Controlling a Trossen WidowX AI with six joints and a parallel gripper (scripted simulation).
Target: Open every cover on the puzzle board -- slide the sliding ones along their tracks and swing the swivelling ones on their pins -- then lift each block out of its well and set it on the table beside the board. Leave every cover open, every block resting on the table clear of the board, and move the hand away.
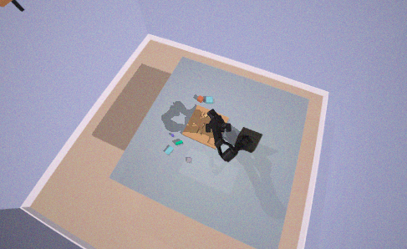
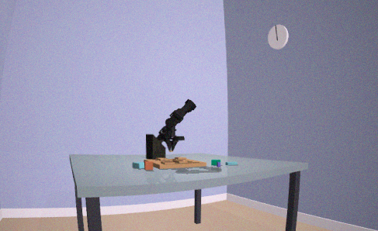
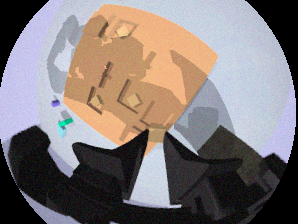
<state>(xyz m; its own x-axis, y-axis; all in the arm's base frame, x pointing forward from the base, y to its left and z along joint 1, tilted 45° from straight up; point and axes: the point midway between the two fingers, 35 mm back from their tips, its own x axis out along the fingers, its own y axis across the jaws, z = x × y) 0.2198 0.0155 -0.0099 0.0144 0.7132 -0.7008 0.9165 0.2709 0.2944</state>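
Now: the grey block 280 mm to the left of my gripper tip, 120 mm ahead of it and 70 mm below it. The rest, counted from my gripper tip: small purple block 330 mm ahead, 140 mm to the left, 60 mm below; then green block 250 mm ahead, 180 mm to the left, 60 mm below; then orange block 250 mm to the right, 250 mm ahead, 60 mm below.
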